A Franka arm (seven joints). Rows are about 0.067 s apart.
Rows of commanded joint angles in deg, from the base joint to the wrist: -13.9 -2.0 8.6 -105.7 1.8 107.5 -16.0; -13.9 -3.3 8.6 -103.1 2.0 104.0 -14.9; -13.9 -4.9 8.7 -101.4 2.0 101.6 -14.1; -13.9 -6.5 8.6 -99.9 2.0 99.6 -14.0; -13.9 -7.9 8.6 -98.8 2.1 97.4 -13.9; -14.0 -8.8 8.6 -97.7 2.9 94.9 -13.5; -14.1 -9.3 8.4 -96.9 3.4 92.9 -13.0; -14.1 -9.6 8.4 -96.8 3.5 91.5 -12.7; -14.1 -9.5 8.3 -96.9 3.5 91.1 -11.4; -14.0 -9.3 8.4 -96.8 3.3 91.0 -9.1; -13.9 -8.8 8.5 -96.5 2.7 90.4 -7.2; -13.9 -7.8 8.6 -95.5 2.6 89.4 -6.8; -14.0 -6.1 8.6 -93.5 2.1 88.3 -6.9; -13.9 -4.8 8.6 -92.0 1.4 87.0 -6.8; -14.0 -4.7 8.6 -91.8 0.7 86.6 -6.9
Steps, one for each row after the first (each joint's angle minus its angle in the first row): 0.0 -1.3 0.0 2.6 0.2 -3.5 1.1; 0.0 -2.9 0.1 4.3 0.2 -5.9 1.9; 0.0 -4.5 0.0 5.8 0.2 -7.9 2.0; 0.0 -5.9 0.0 6.9 0.3 -10.1 2.1; -0.1 -6.8 0.0 8.0 1.1 -12.6 2.5; -0.2 -7.3 -0.2 8.8 1.6 -14.6 3.0; -0.2 -7.6 -0.2 8.9 1.7 -16.0 3.3; -0.2 -7.5 -0.3 8.8 1.7 -16.4 4.6; -0.1 -7.3 -0.2 8.9 1.5 -16.5 6.9; 0.0 -6.8 -0.1 9.2 0.9 -17.1 8.8; 0.0 -5.8 0.0 10.2 0.8 -18.1 9.2; -0.1 -4.1 0.0 12.2 0.3 -19.2 9.1; 0.0 -2.8 0.0 13.7 -0.4 -20.5 9.2; -0.1 -2.7 0.0 13.9 -1.1 -20.9 9.1
